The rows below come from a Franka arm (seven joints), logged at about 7 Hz.
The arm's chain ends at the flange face. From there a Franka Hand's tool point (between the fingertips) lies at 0.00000 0.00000 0.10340 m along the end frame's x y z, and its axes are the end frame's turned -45 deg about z.
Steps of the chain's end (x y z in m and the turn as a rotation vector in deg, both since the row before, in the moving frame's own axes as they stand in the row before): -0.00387 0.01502 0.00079 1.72 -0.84 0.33; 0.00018 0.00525 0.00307 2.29 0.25 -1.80; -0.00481 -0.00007 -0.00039 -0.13 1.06 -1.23; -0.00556 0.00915 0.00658 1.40 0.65 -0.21; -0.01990 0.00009 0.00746 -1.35 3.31 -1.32
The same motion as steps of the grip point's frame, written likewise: -0.01223 0.00462 0.00073 1.81 0.62 0.33; -0.00039 0.00119 0.00299 1.44 1.80 -1.80; -0.00215 -0.00195 -0.00041 -0.84 0.66 -1.23; -0.00779 0.00158 0.00654 0.53 1.45 -0.21; -0.01157 -0.00809 0.00726 -3.30 1.39 -1.32
